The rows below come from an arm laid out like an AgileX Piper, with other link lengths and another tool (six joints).
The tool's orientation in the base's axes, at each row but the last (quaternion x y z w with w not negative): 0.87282, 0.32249, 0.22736, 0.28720; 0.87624, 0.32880, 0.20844, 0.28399; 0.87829, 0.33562, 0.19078, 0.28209; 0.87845, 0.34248, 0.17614, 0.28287; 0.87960, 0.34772, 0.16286, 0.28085; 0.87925, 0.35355, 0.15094, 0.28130; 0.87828, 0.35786, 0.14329, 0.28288
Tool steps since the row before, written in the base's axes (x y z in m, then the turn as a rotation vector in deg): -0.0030, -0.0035, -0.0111, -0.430, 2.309, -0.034; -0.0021, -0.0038, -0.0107, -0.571, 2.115, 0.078; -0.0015, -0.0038, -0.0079, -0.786, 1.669, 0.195; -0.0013, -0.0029, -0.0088, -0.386, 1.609, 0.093; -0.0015, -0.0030, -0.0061, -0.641, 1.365, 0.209; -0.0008, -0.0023, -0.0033, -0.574, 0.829, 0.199; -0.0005, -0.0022, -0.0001, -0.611, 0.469, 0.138
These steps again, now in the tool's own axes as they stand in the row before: -0.0068, -0.0063, 0.0076, 1.298, -1.656, -1.044; -0.0060, -0.0054, 0.0083, 1.085, -1.528, -1.137; -0.0049, -0.0033, 0.0067, 0.640, -1.285, -1.175; -0.0040, -0.0043, 0.0073, 0.868, -1.110, -0.872; -0.0037, -0.0027, 0.0052, 0.527, -1.026, -0.994; -0.0024, -0.0011, 0.0031, 0.195, -0.679, -0.747; -0.0019, 0.0010, 0.0007, -0.090, -0.526, -0.573
